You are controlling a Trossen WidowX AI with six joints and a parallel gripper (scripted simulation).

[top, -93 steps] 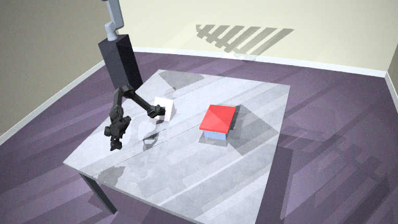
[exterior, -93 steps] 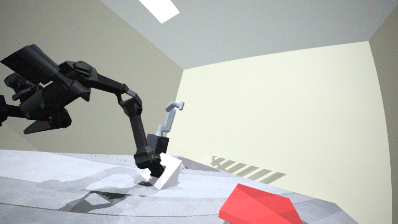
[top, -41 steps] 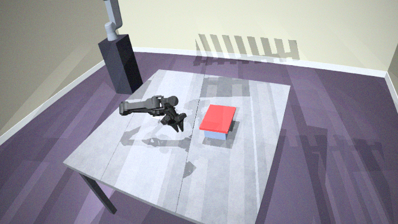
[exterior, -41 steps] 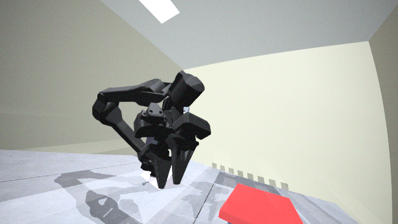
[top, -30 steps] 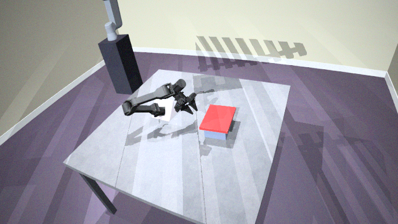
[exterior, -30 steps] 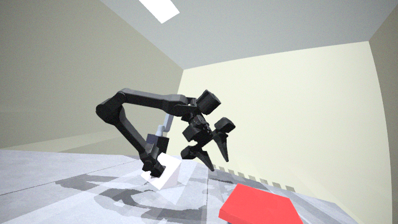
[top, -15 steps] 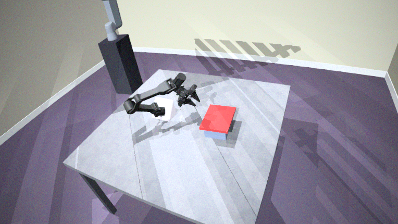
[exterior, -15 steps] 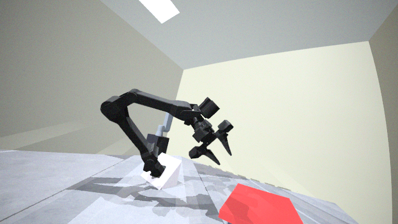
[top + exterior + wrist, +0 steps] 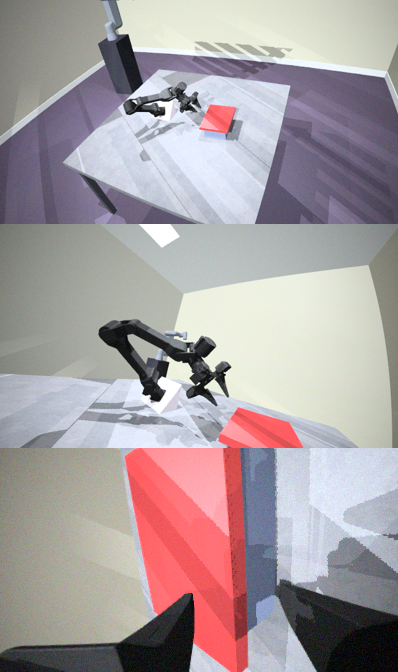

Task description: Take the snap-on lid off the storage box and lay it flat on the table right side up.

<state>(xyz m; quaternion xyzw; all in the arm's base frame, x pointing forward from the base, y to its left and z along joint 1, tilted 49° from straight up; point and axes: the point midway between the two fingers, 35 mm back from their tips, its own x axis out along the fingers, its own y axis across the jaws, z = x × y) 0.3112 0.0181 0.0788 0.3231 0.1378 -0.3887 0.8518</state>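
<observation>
My gripper tip is 13 cm short of the red lid and 4 cm above it. Round my gripper tip: pale blue storage box 13 cm ahead, 9 cm below.
</observation>
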